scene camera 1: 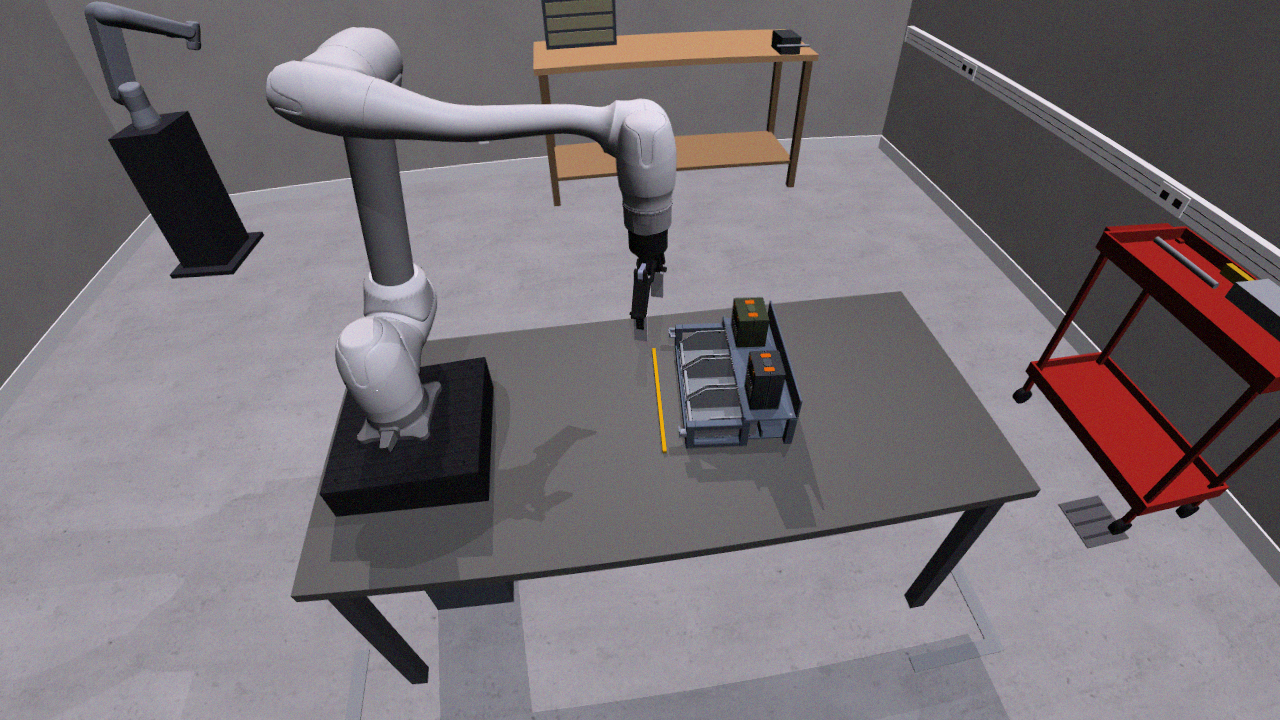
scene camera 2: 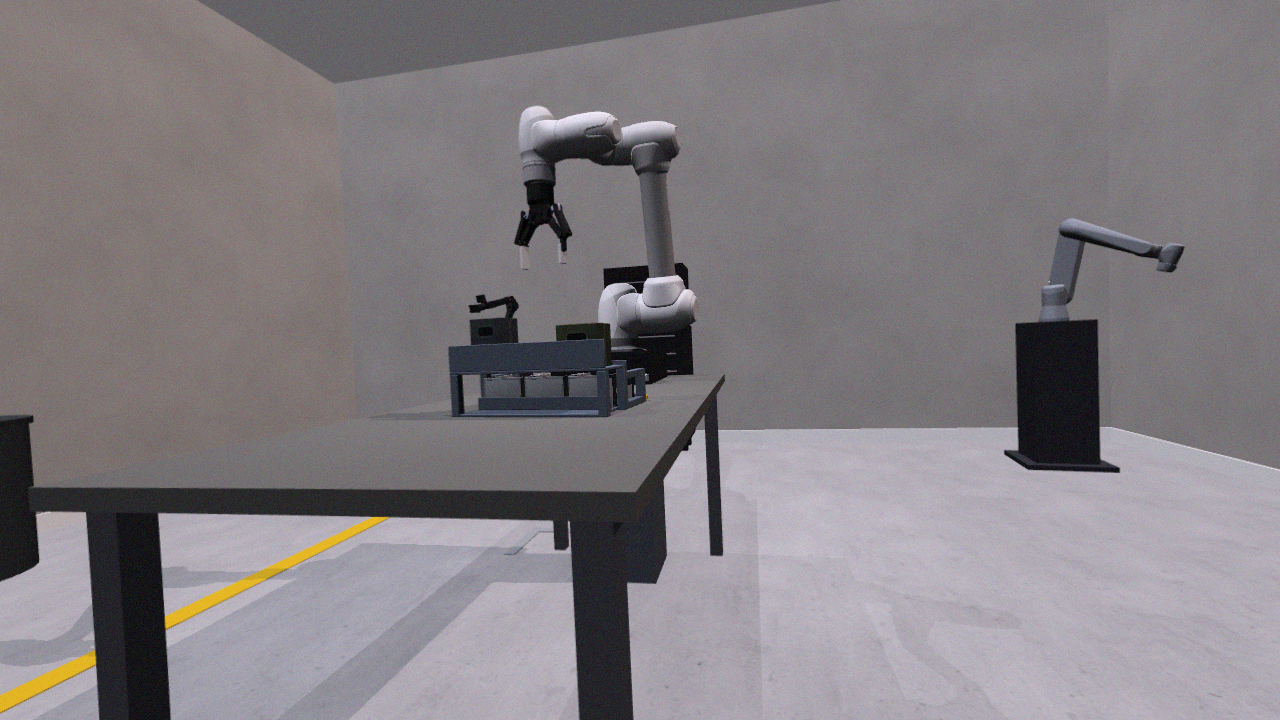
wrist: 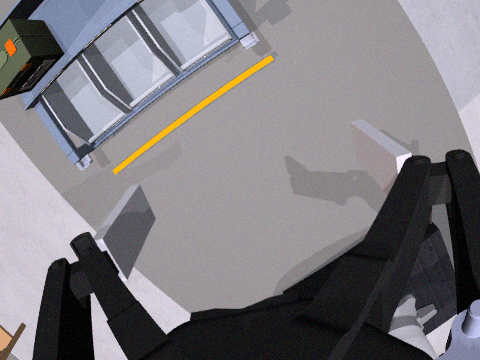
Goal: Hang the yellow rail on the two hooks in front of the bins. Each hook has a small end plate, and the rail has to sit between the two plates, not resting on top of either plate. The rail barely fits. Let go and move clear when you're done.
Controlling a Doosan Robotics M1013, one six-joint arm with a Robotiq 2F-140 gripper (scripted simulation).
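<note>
Scene camera 1 shows me my gripper (scene camera 1: 649,316). In scene camera 2 I see my gripper (scene camera 2: 543,266) too, and the wrist view likewise gives me a sight of my gripper (wrist: 247,172).
</note>
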